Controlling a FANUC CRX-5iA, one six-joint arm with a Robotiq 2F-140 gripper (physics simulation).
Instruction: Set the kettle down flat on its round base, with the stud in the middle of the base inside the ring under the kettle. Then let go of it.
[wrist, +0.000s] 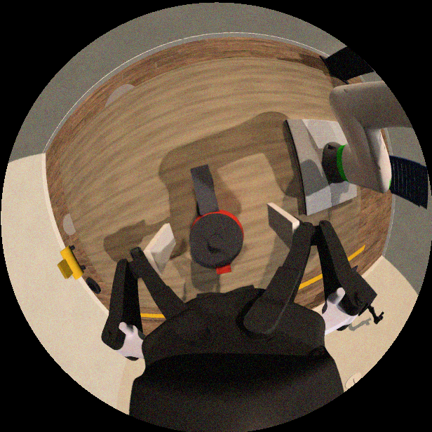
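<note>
The kettle (216, 240) is seen from above in the wrist view, with its round dark lid, a rim of its red body, its dark handle reaching up the view and a small red piece at the lower edge. It looks upright. Its round base does not show, so the stud and the ring under the kettle are hidden, and how they sit cannot be seen. My gripper (219, 223) is open wide and holds nothing. Its two pale finger pads stand apart to the left and right of the kettle in this view, with gaps to it.
A grey mounting plate (325, 200) with the arm (367, 162) on it stands at the right. A yellow device (74, 263) is at the left table edge. A yellow stripe (325, 276) runs along the near side of the wooden table (240, 90). Shadows fall around the kettle.
</note>
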